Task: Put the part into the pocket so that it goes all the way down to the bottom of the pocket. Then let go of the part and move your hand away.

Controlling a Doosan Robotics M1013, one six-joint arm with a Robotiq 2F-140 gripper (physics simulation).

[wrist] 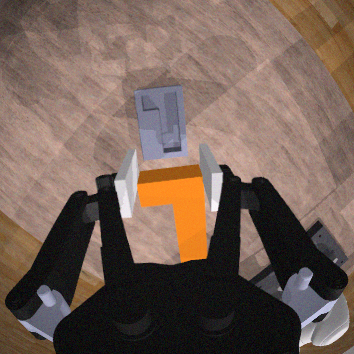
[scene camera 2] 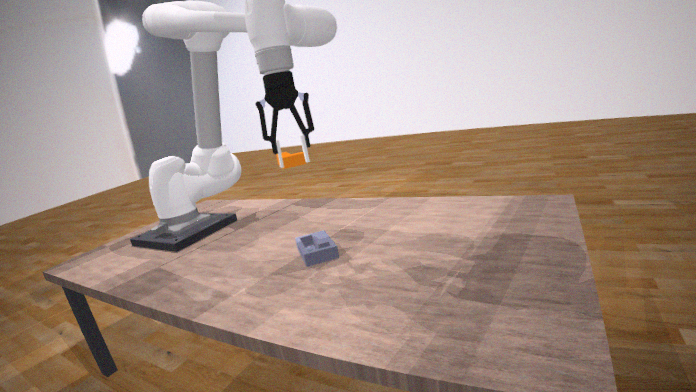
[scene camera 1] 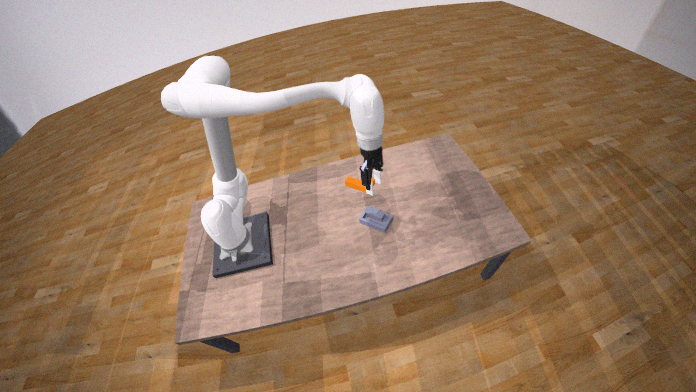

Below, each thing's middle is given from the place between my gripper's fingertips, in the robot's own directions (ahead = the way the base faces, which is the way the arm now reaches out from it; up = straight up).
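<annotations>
The grey pocket block point(scene camera 2: 318, 247) is 24 cm below my hand and 1 cm to the left of it. As for the orange L-shaped part point(wrist: 182, 186), my hand is 5 cm past it, 1 cm below it and 4 cm to the right of it.
</annotations>
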